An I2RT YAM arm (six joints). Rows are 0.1 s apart.
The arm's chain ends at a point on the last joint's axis. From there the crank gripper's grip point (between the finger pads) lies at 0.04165 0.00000 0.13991 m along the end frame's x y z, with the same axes.
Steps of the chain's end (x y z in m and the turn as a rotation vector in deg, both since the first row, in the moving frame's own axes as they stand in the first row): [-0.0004 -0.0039 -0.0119 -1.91 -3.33 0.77]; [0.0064 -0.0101 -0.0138 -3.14 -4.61 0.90]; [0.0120 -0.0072 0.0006 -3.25 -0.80 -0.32]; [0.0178 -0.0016 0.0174 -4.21 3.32 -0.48]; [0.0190 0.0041 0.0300 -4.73 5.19 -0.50]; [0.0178 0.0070 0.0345 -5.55 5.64 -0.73]
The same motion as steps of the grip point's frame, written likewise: [-0.0086 0.0013 -0.0098 -1.91 -3.33 0.77]; [-0.0050 -0.0018 -0.0111 -3.14 -4.61 0.90]; [0.0101 0.0005 0.0009 -3.25 -0.80 -0.32]; [0.0259 0.0082 0.0144 -4.21 3.32 -0.48]; [0.0315 0.0150 0.0252 -4.73 5.19 -0.50]; [0.0314 0.0197 0.0291 -5.55 5.64 -0.73]
